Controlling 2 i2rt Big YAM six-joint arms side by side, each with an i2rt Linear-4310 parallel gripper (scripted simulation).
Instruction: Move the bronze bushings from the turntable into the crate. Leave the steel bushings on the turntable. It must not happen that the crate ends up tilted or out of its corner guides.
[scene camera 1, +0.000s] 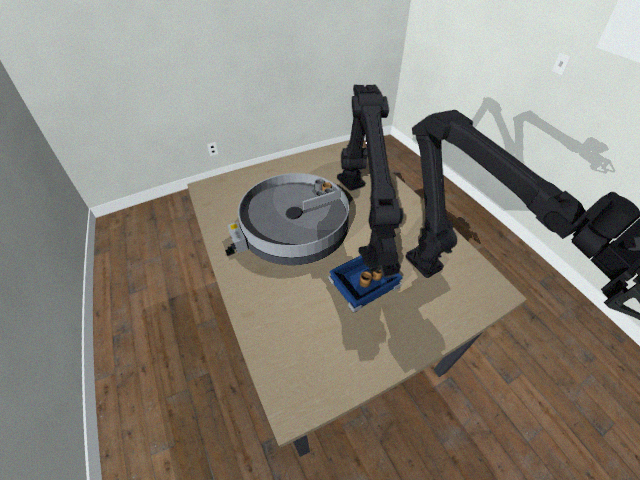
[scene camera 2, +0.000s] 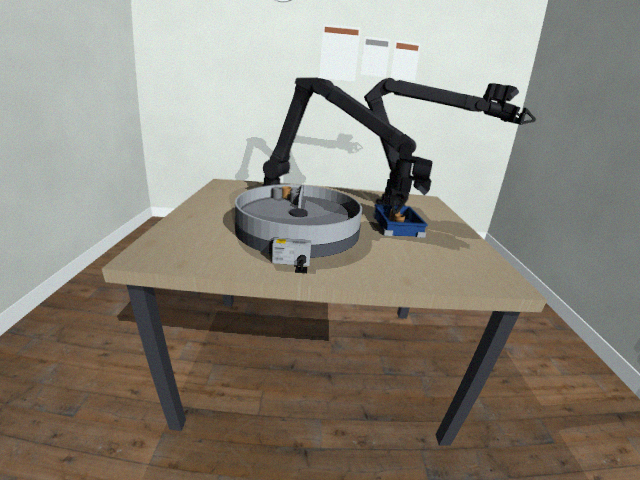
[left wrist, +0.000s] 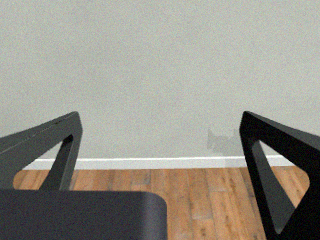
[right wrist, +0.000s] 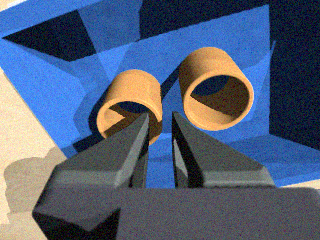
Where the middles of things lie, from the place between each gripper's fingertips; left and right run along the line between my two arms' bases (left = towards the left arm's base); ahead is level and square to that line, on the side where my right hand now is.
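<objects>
The blue crate (scene camera 1: 347, 275) is 10 mm to the left of my right hand, 30 mm ahead of it and 20 mm below it.
My left hand, as I find it, is 560 mm to the left of the blue crate, 250 mm short of it and 430 mm above it.
</objects>
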